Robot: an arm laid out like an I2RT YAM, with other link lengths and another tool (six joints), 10 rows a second.
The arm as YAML. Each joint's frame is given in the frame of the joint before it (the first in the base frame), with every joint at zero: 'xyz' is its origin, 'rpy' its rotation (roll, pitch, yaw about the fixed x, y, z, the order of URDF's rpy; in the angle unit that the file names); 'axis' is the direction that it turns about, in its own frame. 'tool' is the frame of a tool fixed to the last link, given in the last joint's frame.
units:
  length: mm
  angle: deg
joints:
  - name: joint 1
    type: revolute
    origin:
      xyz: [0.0, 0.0, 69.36]
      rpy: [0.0, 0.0, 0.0]
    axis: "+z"
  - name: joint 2
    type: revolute
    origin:
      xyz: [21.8, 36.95, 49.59]
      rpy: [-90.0, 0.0, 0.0]
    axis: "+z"
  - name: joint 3
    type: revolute
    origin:
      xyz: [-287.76, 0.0, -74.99]
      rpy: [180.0, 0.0, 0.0]
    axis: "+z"
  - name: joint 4
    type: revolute
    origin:
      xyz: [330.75, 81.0, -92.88]
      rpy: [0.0, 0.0, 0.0]
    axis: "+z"
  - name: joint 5
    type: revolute
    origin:
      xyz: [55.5, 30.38, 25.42]
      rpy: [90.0, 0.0, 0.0]
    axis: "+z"
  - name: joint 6
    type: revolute
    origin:
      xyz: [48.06, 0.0, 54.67]
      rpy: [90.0, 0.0, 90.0]
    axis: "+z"
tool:
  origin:
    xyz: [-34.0, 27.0, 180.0]
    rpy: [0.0, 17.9, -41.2]
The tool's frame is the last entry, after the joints.
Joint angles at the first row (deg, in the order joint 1, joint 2, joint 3, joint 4, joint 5, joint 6):
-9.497 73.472 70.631 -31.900 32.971 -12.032
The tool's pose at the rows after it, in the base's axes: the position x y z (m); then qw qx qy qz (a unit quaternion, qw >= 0):
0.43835 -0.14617 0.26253 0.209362 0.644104 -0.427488 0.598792
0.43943 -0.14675 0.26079 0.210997 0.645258 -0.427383 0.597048
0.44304 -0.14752 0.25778 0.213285 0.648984 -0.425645 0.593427
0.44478 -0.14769 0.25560 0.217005 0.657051 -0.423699 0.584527
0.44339 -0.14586 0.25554 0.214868 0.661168 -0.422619 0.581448
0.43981 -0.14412 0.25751 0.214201 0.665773 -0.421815 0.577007
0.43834 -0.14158 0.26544 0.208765 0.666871 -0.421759 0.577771
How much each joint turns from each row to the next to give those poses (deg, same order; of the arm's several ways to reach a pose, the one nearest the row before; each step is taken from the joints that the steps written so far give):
0.001 0.021 -0.001 -0.001 0.088 -0.022
-0.001 0.416 0.153 -0.021 0.109 0.000
0.001 1.093 0.634 -0.109 0.022 -0.175
-0.001 1.399 1.487 -1.508 -0.044 -0.066
0.000 -0.044 0.283 -0.809 -0.437 0.000
-0.001 -0.174 0.613 -1.486 -0.307 0.044
0.000 -0.285 1.180 -1.334 -0.612 0.087

